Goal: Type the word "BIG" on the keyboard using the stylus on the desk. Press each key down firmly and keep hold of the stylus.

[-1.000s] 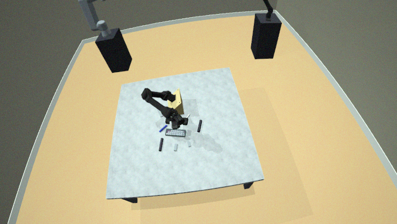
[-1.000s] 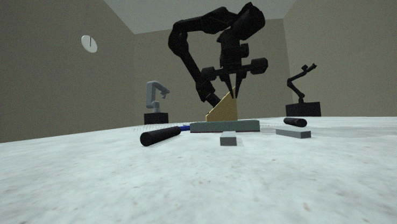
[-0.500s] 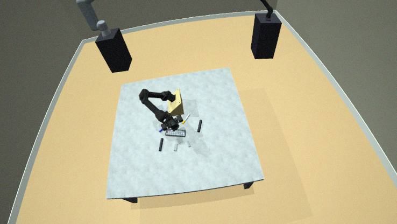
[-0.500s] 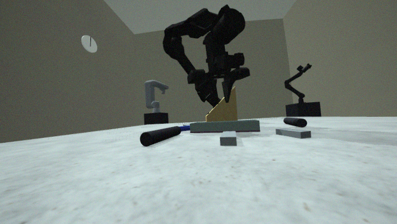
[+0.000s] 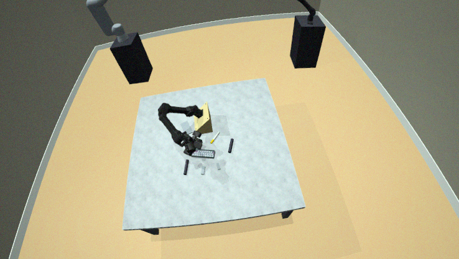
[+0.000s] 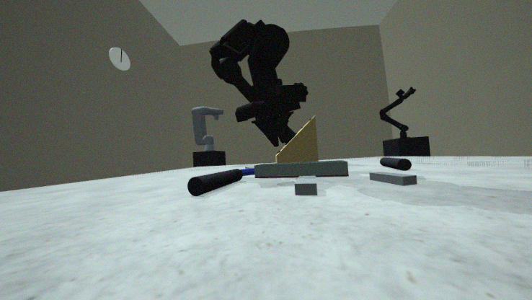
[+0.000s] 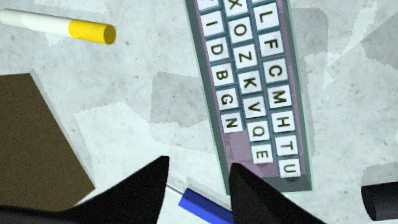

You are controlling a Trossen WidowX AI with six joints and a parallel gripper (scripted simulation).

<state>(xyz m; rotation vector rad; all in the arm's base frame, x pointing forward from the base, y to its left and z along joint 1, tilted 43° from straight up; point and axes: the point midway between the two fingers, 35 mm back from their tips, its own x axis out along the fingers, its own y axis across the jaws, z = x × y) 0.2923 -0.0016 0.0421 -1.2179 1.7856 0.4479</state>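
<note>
Now: gripper tip 40 mm past the blue stylus, 60 mm to the left of it and 60 mm above it. From my gripper tip the other things lie so: yellow-capped white marker (100 mm behind, 130 mm to the left, 60 mm below); thin grey stylus tip (70 mm behind, 40 mm to the right, 60 mm below).
</note>
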